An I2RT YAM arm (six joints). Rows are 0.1 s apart.
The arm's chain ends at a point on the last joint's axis. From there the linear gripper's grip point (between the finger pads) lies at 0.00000 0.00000 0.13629 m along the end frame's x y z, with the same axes.
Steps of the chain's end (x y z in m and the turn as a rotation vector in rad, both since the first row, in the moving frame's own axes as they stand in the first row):
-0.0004 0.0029 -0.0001 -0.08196 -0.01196 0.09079
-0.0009 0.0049 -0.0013 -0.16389 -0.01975 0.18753
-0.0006 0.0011 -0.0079 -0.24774 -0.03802 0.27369
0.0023 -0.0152 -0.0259 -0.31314 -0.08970 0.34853
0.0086 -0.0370 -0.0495 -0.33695 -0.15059 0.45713
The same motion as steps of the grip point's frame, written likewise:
-0.0025 0.0140 -0.0006 -0.08196 -0.01196 0.09079
-0.0056 0.0268 -0.0031 -0.16389 -0.01975 0.18753
-0.0102 0.0334 -0.0121 -0.24774 -0.03802 0.27369
-0.0168 0.0238 -0.0330 -0.31314 -0.08970 0.34853
-0.0210 0.0018 -0.0585 -0.33695 -0.15059 0.45713

